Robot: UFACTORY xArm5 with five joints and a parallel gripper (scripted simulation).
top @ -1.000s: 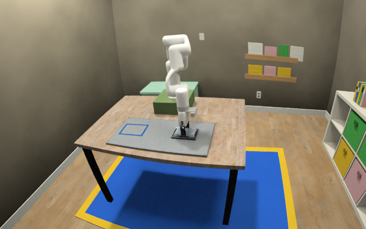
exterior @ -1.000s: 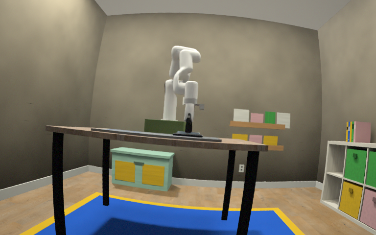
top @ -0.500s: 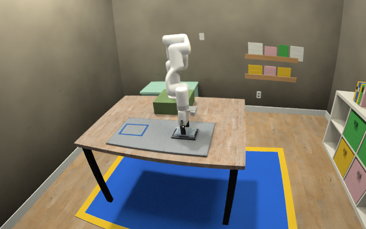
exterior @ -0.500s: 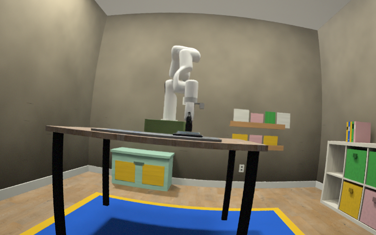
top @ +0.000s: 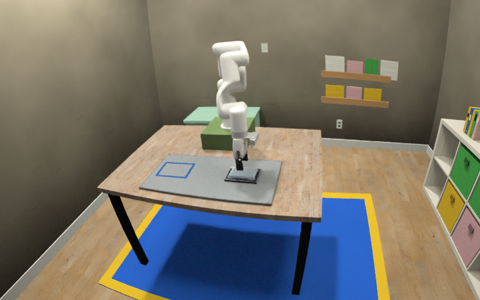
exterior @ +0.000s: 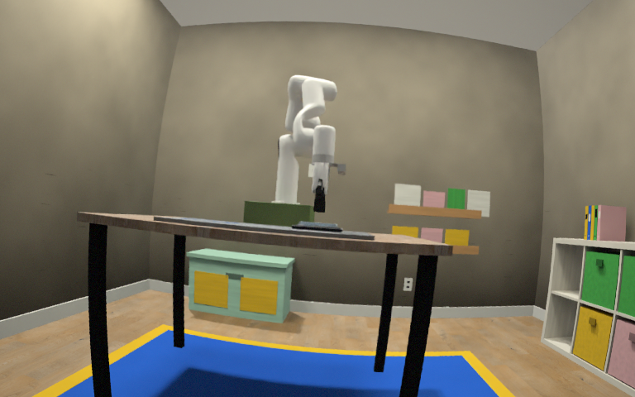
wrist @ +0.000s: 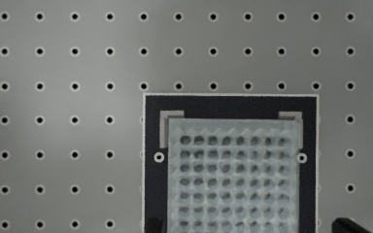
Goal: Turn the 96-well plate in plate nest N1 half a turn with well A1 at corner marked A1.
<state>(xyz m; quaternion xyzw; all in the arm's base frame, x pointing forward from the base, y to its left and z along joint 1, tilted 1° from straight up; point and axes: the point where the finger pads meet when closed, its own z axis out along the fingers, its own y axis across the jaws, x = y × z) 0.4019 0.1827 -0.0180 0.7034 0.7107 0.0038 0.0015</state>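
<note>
Now: the 96-well plate 60 mm below my hand. From my hand the other things lie so: black plate nest N1 (70 mm below).
</note>
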